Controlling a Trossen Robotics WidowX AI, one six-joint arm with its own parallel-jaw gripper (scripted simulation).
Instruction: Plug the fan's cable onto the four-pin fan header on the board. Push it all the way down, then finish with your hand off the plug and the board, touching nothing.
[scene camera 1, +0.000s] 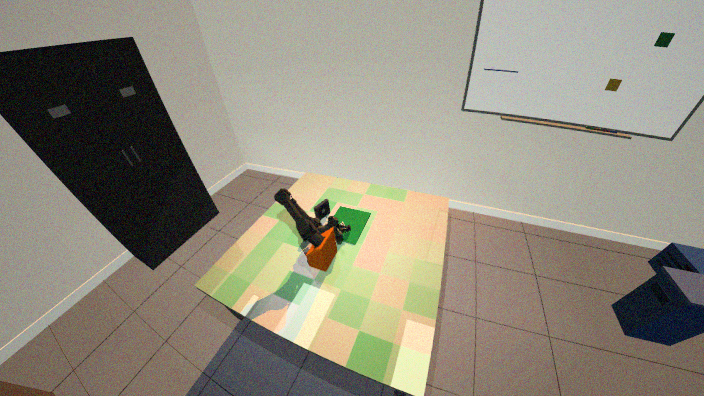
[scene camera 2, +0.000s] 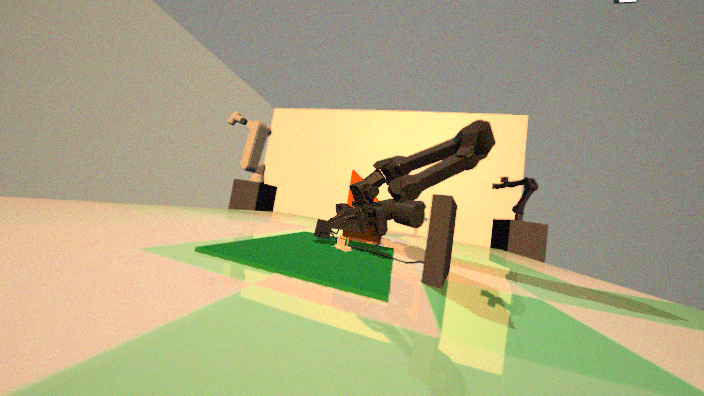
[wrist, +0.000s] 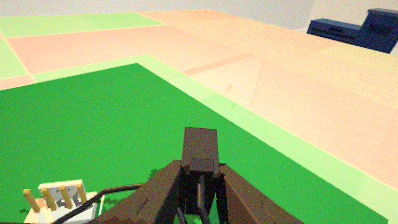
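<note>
You'd see my gripper (scene camera 2: 326, 225) here, and the wrist view has my gripper too (wrist: 198, 169). There's also a dark fan (scene camera 2: 443, 211), and a fan plug (wrist: 200, 156) as well.
</note>
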